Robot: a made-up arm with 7 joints.
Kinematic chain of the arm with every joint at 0, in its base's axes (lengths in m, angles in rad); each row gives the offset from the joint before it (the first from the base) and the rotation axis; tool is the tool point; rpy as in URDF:
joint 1: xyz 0 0 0.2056 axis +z
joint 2: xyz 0 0 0 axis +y
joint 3: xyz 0 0 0.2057 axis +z
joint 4: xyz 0.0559 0 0 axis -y
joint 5: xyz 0.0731 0 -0.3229 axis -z
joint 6: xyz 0 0 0 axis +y
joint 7: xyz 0.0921 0 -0.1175 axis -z
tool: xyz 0 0 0 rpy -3.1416 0 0
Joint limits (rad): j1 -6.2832..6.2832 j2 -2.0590..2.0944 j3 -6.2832..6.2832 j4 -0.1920..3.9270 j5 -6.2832..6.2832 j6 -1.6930..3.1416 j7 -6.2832..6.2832
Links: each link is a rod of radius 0.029 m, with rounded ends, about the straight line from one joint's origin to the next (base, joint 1, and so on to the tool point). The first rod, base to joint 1, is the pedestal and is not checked.
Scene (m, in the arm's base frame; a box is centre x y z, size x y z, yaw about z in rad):
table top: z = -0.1
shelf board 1: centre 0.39 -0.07 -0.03 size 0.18 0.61 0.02 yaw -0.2
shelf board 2: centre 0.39 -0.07 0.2 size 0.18 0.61 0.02 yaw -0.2
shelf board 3: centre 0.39 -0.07 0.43 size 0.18 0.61 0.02 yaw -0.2
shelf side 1: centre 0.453 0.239 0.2 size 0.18 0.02 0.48 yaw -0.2
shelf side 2: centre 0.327 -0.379 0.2 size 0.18 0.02 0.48 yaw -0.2
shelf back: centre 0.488 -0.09 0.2 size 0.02 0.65 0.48 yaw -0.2
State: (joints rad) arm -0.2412 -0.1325 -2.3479 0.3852 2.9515 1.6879 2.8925
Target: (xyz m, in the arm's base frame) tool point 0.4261 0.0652 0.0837
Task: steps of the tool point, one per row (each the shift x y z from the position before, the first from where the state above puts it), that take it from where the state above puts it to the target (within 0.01 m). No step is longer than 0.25 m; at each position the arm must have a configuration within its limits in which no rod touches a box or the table.
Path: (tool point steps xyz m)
1: -0.0474 0.2192 0.0097
2: 0.0842 0.1918 0.0225
3: 0.1670 0.0919 0.0166
4: 0.1651 -0.0266 -0.0042
5: 0.0663 0.0160 -0.0184
6: 0.0990 -0.0188 -0.0219
7: 0.1080 -0.0686 -0.0135
8: 0.0895 -0.1110 0.0115

